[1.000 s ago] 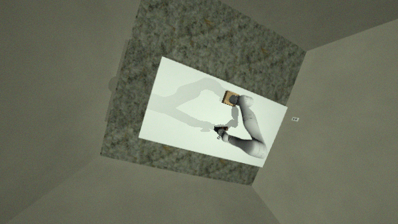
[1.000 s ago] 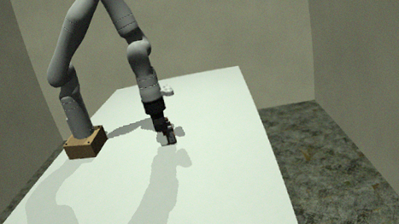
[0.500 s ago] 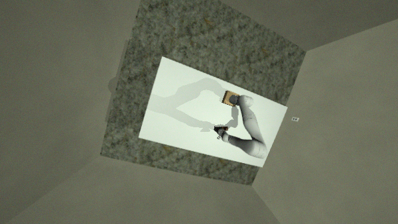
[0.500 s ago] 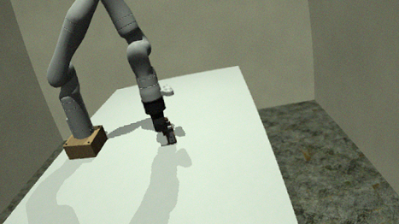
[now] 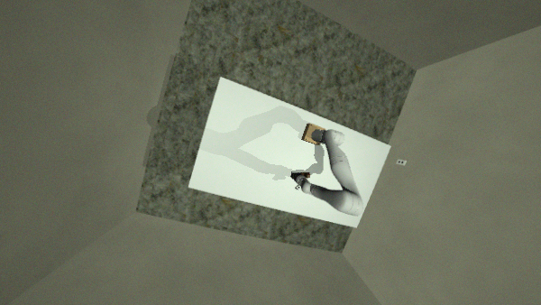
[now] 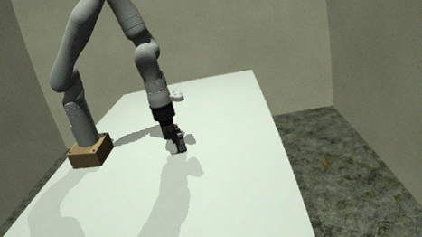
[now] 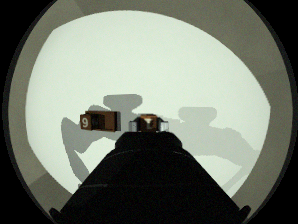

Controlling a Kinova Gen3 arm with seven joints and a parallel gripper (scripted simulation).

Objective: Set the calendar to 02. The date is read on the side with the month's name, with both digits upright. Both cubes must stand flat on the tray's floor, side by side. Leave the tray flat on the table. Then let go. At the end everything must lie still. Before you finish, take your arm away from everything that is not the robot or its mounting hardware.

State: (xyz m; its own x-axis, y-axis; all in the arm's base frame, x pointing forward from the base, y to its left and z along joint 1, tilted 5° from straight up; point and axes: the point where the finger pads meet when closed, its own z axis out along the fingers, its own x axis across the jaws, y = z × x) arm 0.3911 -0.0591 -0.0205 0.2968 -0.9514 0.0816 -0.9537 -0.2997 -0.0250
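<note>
My gripper is now 1 cm above the brown calendar cube. The rest, counted from my hand: brown tray 3 cm behind, 11 cm to the left, 2 cm below.
</note>
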